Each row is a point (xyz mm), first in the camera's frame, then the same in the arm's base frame.
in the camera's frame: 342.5 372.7 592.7
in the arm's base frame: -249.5 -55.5 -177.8
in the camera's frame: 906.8 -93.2 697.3
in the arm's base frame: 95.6 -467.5 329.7
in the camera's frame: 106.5 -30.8 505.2
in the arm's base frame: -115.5 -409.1 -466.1
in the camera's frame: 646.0 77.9 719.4
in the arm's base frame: -102.9 -345.9 120.9
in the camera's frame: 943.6 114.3 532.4
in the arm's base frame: 160.3 -208.4 312.5
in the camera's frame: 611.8 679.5 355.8
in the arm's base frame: -67.9 345.3 -7.0
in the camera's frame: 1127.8 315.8 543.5
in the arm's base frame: 148.0 -12.3 502.2
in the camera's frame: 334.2 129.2 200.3
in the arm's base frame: 163.0 -118.1 -375.8
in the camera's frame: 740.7 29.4 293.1
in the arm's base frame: 301.8 -207.7 19.8
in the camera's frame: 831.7 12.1 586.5
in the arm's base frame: 110.4 -334.0 225.0
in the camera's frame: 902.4 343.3 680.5
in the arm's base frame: -70.0 -64.4 360.5
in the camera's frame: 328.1 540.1 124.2
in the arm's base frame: 55.1 285.6 -374.3
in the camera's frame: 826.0 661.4 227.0
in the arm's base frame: 134.9 401.6 129.1
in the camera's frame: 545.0 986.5 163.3
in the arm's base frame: -65.4 696.1 -119.6
